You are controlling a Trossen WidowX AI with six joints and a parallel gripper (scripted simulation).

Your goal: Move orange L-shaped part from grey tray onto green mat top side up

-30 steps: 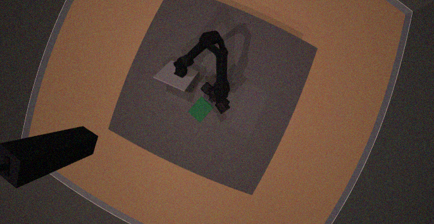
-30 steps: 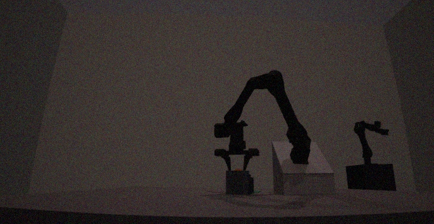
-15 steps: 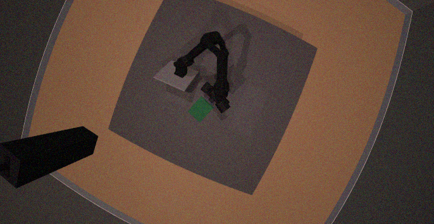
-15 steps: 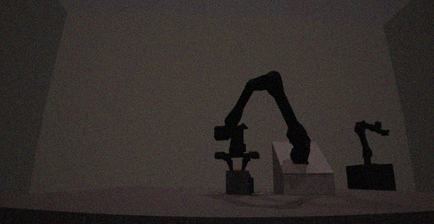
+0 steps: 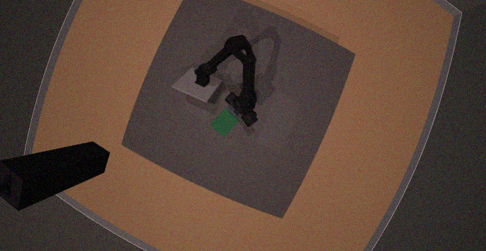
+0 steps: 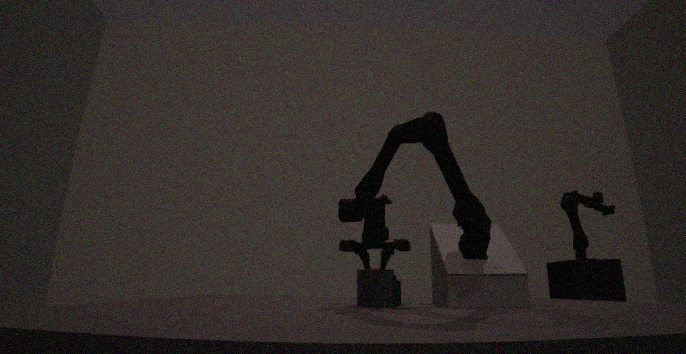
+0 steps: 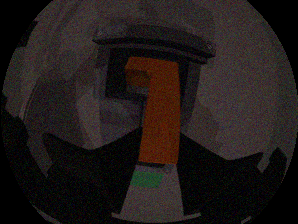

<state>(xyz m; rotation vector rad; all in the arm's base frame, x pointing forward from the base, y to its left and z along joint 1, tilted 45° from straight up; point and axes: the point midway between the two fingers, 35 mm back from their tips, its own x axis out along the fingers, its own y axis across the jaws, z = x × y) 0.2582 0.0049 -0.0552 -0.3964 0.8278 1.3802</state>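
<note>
Now: the green mat 130 mm to the right of my gripper tip, 80 mm below it and 60 mm behind it. Round my gripper tip: orange L-shaped part 40 mm to the left, 30 mm below.
</note>
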